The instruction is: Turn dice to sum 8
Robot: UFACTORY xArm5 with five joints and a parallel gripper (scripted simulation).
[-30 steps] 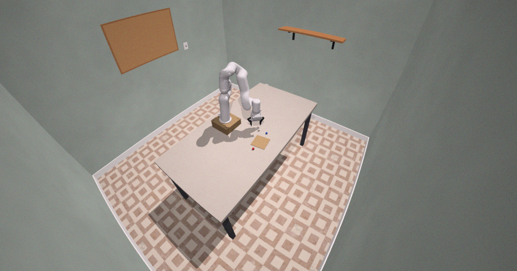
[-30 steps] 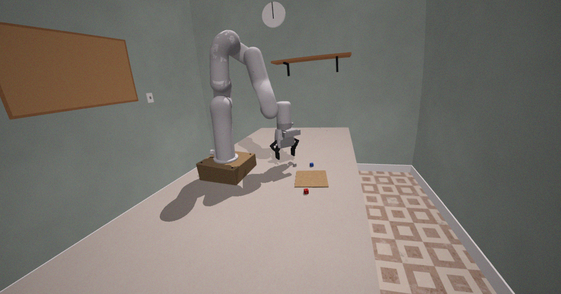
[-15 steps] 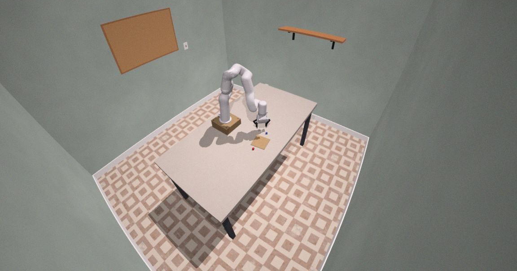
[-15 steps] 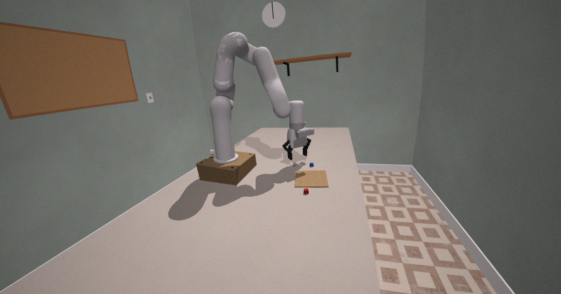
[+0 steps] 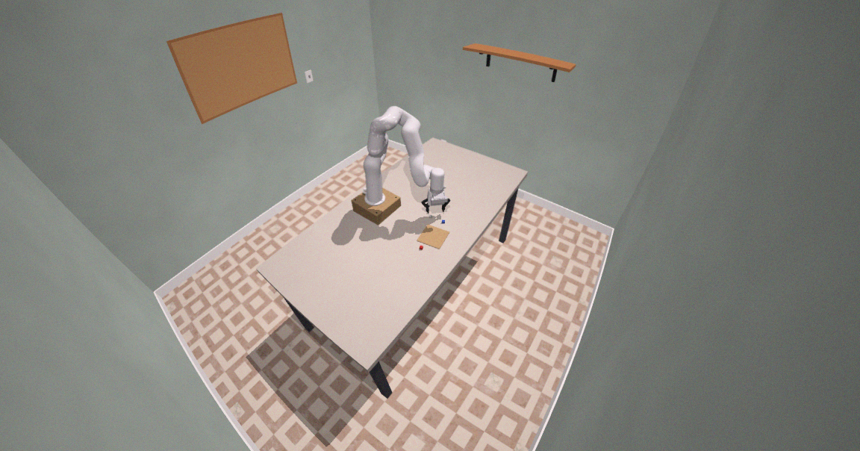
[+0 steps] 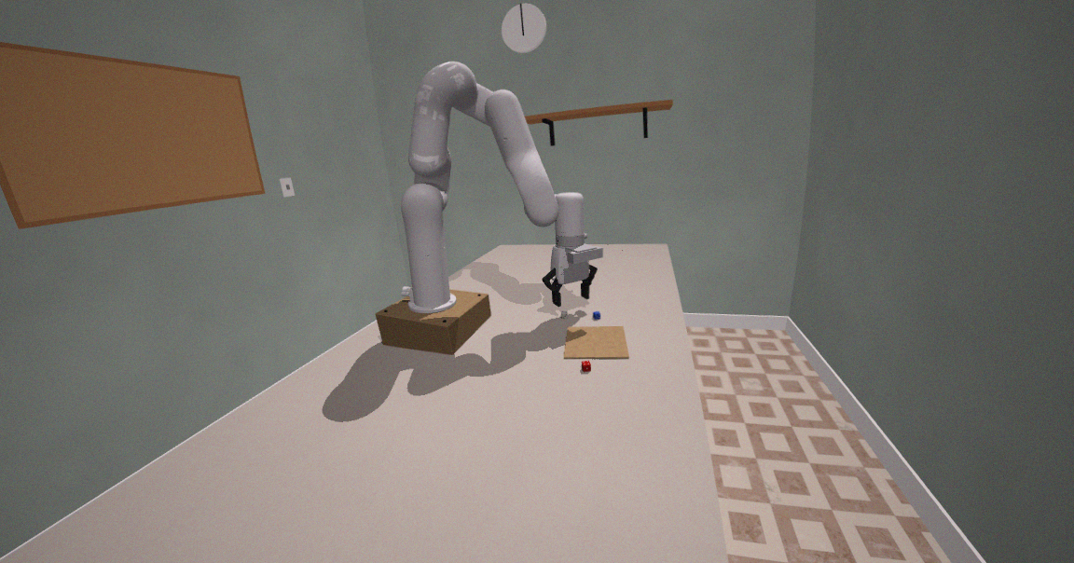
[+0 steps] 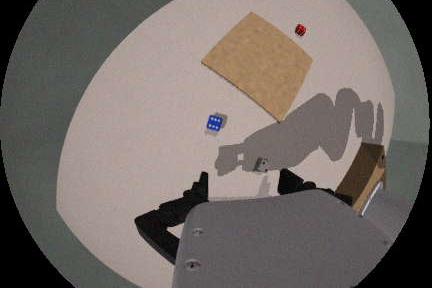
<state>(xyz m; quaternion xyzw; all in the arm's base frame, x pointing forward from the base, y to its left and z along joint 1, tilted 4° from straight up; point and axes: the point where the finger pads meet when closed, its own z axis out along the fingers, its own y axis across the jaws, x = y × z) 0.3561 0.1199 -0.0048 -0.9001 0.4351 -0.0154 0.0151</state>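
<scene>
Right now my hand is 4 cm above the white die, 3 cm to the left of it and 2 cm past it. Also, from my hand: blue die: 7 cm ahead, 4 cm below, 3 cm to the right; then tan mat: 16 cm to the right, 7 cm ahead, 4 cm below; then red die: 27 cm to the right, 6 cm ahead, 4 cm below.
</scene>
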